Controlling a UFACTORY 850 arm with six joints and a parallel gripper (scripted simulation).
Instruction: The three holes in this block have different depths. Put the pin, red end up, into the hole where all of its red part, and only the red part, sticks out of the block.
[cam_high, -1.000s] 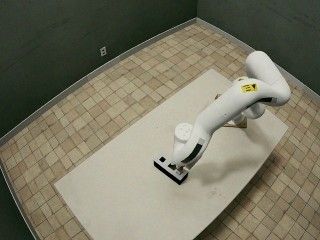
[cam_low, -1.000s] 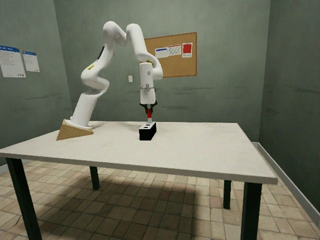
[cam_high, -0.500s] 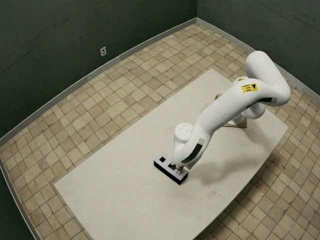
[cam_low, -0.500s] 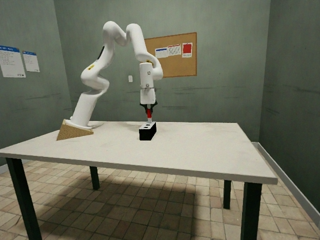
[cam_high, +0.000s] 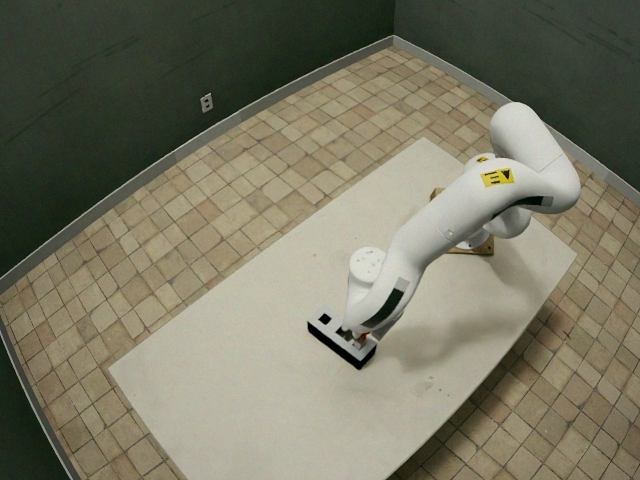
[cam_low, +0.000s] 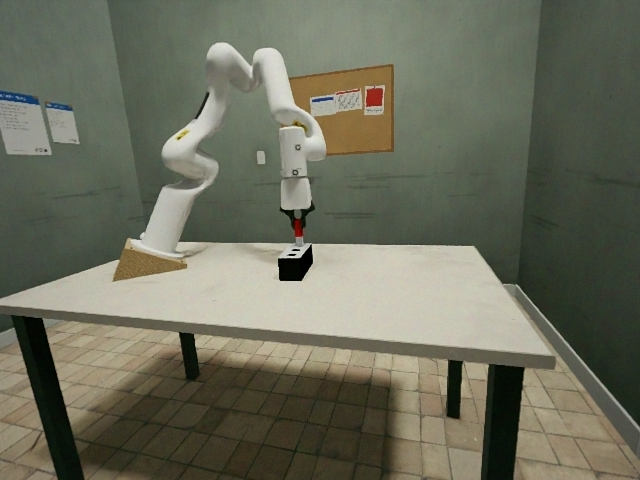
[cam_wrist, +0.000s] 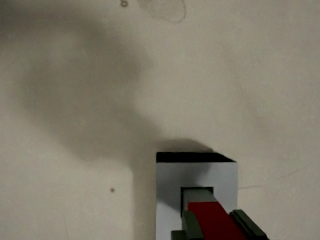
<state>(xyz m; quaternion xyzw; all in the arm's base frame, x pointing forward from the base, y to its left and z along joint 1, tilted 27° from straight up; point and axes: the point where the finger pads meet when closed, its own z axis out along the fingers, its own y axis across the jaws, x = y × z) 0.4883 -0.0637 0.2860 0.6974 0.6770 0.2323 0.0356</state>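
The pin is 1 cm below my hand. Round my hand: black block: 12 cm below, 6 cm to the right.
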